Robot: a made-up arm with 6 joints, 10 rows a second.
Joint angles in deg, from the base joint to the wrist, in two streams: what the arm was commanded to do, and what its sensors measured. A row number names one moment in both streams.
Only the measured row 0 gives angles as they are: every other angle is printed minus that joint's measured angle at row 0.
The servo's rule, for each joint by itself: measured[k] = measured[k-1] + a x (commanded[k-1-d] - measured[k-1]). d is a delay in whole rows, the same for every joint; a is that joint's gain. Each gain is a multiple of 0.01, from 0.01 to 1. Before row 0 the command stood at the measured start. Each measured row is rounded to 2 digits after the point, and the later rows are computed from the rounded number. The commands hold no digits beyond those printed.
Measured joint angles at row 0:
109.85, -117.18, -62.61, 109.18, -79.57, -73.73
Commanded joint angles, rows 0 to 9:
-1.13, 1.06, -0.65, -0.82, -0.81, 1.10
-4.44, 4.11, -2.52, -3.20, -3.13, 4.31
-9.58, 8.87, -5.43, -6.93, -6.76, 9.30
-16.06, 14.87, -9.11, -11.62, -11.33, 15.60
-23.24, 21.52, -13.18, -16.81, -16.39, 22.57
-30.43, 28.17, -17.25, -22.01, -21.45, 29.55
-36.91, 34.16, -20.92, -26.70, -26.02, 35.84
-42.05, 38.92, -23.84, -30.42, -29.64, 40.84
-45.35, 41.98, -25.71, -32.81, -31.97, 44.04
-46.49, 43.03, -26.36, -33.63, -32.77, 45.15
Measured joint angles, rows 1 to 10:
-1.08, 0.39, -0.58, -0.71, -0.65, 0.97
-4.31, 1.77, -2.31, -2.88, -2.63, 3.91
-9.37, 4.40, -5.09, -6.40, -5.93, 8.65
-15.79, 8.27, -8.67, -10.94, -10.25, 14.77
-22.94, 13.17, -12.68, -16.05, -15.16, 21.63
-30.13, 18.72, -16.75, -21.24, -20.19, 28.60
-36.64, 24.43, -20.46, -25.99, -24.85, 34.97
-41.83, 29.79, -23.47, -29.84, -28.68, 40.14
-45.21, 34.30, -25.46, -32.42, -31.31, 43.57
-46.44, 37.53, -26.26, -33.47, -32.48, 44.96
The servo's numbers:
d 0
a 0.96 0.37 0.89 0.87 0.80 0.88

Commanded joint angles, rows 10 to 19:
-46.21, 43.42, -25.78, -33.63, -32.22, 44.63
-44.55, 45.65, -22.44, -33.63, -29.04, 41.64
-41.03, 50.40, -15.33, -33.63, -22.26, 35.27
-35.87, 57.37, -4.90, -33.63, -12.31, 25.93
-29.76, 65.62, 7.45, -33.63, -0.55, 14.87
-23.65, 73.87, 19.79, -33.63, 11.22, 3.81
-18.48, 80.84, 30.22, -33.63, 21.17, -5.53
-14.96, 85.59, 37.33, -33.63, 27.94, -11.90
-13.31, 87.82, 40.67, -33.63, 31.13, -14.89
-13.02, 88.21, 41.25, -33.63, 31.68, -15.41
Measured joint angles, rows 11 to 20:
-46.22, 39.71, -25.83, -33.61, -32.27, 44.67
-44.62, 41.91, -22.81, -33.63, -29.69, 42.00
-41.17, 45.05, -16.15, -33.63, -23.75, 36.08
-36.08, 49.61, -6.14, -33.63, -14.60, 27.15
-30.01, 55.53, 5.96, -33.63, -3.36, 16.34
-23.90, 62.32, 18.27, -33.63, 8.30, 5.31
-18.70, 69.17, 28.91, -33.63, 18.60, -4.23
-15.11, 75.25, 36.40, -33.63, 26.07, -10.98
-13.38, 79.90, 40.20, -33.63, 30.12, -14.42
-13.03, 82.97, 41.13, -33.63, 31.37, -15.29

